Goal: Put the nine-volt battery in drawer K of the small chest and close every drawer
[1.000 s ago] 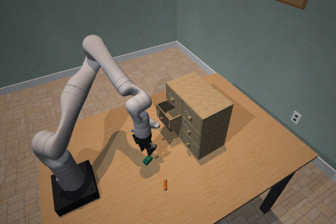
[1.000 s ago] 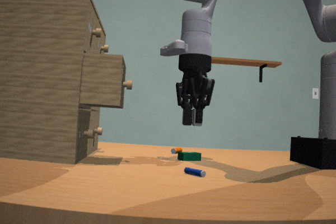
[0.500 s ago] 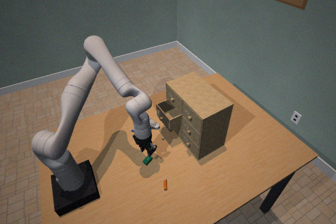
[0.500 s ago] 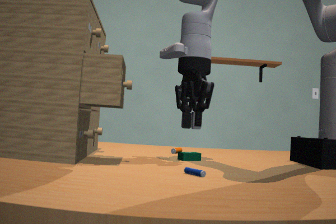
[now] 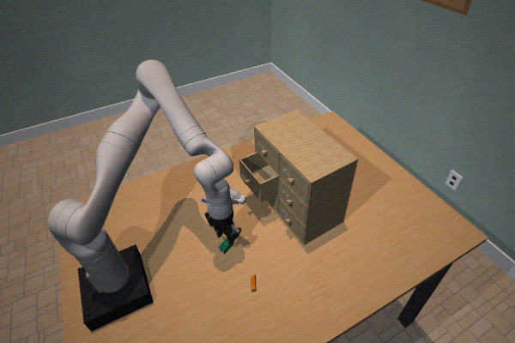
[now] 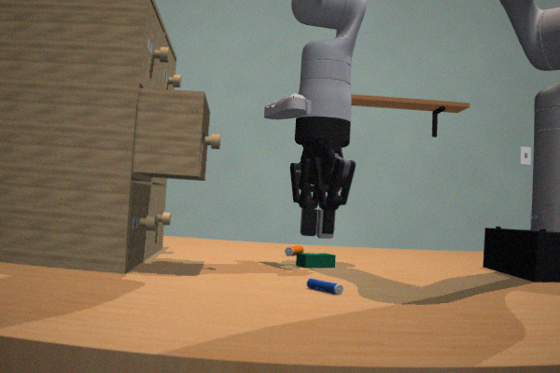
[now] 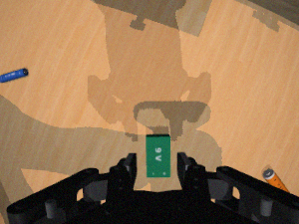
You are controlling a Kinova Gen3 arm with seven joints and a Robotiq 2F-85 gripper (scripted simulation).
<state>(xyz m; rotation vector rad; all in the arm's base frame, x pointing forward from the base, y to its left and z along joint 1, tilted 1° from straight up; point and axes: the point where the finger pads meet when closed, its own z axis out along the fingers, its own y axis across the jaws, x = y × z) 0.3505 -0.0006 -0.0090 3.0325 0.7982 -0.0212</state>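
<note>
Now: the green nine-volt battery 50 mm below my hand, 10 mm to the right of it and 10 mm behind it. The rest, counted from my hand: blue cylindrical battery: 210 mm to the left, 50 mm below, 10 mm behind; then orange cylindrical battery: 160 mm to the right, 50 mm below, 30 mm ahead.
</note>
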